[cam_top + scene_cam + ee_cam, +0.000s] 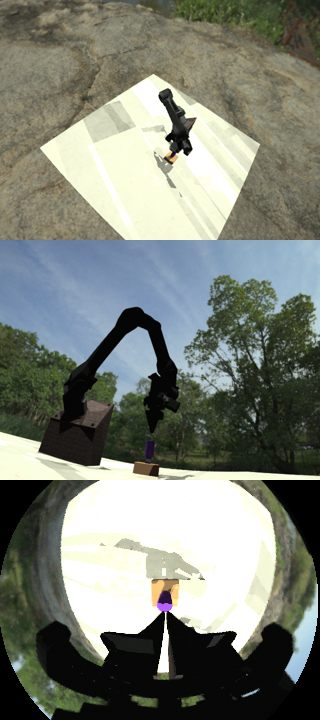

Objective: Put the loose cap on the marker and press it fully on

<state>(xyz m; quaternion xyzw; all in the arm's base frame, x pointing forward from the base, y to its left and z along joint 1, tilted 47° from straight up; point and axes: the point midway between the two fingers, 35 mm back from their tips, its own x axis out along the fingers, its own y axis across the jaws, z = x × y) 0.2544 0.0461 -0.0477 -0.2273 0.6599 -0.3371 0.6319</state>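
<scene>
Right now my gripper tip is 50 mm above the purple cap. The rest, counted from my gripper tip: tan holder block: 120 mm below.
</scene>
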